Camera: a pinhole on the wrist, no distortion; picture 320 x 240 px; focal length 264.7 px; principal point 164.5 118.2 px. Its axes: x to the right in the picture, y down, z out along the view. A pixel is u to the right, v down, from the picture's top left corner.
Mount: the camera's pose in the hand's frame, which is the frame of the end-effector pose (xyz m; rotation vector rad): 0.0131 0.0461 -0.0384 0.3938 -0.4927 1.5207
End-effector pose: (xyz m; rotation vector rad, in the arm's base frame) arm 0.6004 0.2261 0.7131 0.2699 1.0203 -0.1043
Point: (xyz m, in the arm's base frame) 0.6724 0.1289 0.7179
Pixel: 108 77
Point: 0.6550 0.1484 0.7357
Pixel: 118 115
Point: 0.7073 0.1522 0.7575
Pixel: 188 99
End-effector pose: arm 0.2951 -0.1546 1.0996 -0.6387 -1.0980 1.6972
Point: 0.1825 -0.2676 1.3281
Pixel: 158 147
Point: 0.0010 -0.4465 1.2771
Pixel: 301 198
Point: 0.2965 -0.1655 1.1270
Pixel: 71 172
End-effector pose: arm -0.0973 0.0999 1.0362 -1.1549 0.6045 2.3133
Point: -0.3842 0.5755 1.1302
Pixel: 206 24
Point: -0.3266 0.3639 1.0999
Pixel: 241 17
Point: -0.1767 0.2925 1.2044
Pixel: 210 158
